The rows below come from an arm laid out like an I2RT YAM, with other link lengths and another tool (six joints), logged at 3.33 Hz.
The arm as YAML. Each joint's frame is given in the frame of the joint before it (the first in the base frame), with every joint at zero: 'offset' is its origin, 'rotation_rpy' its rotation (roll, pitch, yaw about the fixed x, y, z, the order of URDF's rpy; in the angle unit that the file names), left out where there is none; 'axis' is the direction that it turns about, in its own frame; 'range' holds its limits. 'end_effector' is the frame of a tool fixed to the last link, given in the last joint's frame.
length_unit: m
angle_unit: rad
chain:
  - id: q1
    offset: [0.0, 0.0, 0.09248]
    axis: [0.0, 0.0, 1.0]
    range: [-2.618, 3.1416]
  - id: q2
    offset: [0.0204, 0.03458, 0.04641]
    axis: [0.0, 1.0, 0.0]
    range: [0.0, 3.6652]
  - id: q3
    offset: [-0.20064, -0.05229, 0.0]
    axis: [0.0, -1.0, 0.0]
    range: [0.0, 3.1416]
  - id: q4
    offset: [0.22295, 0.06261, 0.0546]
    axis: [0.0, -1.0, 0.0]
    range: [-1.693, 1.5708]
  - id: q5
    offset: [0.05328, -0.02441, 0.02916]
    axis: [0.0, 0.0, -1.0]
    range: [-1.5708, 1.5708]
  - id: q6
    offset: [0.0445, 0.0, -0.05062]
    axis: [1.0, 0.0, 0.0]
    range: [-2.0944, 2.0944]
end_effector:
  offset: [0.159, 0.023, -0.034]
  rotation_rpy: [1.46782, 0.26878, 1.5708]
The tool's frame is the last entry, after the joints.
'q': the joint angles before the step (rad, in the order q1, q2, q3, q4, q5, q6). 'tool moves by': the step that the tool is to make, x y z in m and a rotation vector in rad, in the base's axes. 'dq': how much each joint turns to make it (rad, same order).
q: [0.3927 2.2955 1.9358 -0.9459 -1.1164 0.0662]
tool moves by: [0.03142 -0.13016 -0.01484 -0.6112 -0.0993 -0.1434]
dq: [-0.1670 -0.0663 0.2408 -0.5253 0.6031 -0.1625]
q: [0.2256 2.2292 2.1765 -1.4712 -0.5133 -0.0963]
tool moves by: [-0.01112 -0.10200 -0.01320 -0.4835 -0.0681 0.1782]
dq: [0.0065 -0.0348 0.0213 -0.1491 0.4875 -0.1767]
